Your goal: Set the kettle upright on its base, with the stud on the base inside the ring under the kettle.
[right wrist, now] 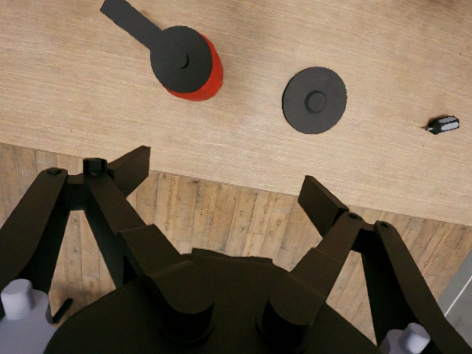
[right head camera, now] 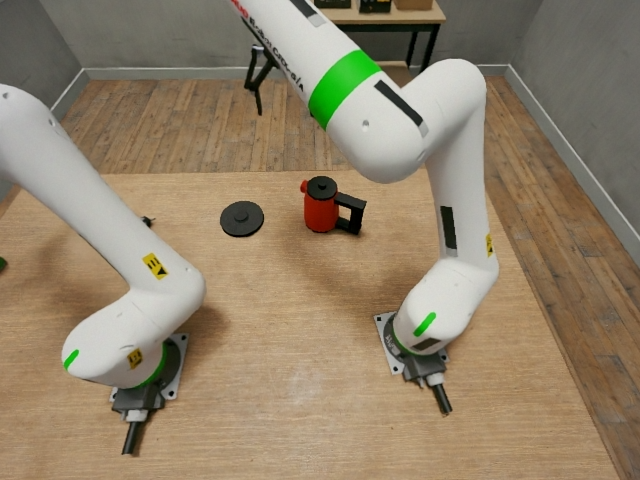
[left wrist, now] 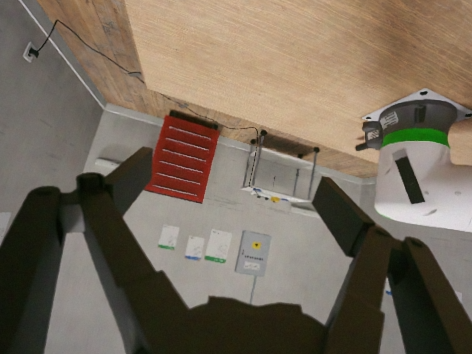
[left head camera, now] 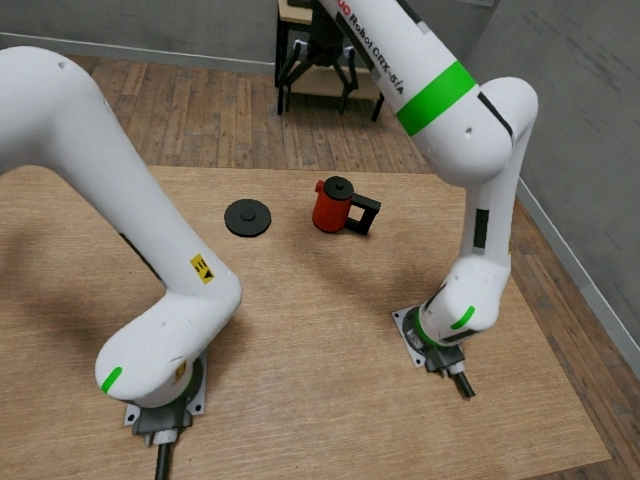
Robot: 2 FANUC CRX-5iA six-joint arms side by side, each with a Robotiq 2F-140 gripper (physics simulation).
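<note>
The red kettle (left head camera: 330, 211) (right head camera: 320, 211) (right wrist: 216, 80) with black lid and handle stands upright on the table, its handle to the right in both head views. The round black base (left head camera: 235, 222) (right head camera: 230, 224) (right wrist: 297, 100) lies flat left of it, apart from it, with its stud (left head camera: 248, 213) (right head camera: 240, 214) (right wrist: 316, 101) facing up. The ring under the kettle is hidden. My right gripper (left head camera: 315, 105) (right wrist: 227, 175) is open and empty, high up beyond the table's far edge, away from the kettle. My left gripper (left wrist: 237, 177) is open and empty, far from both; neither shows in its view.
A small black-and-white object (right head camera: 146, 221) (right wrist: 444, 125) lies beyond the base from the kettle. A green item (right head camera: 2, 263) shows at the picture's left edge. The right arm's white links (left head camera: 444, 113) (right head camera: 356, 103) reach over the table's right side. A bench (right head camera: 382, 15) stands behind.
</note>
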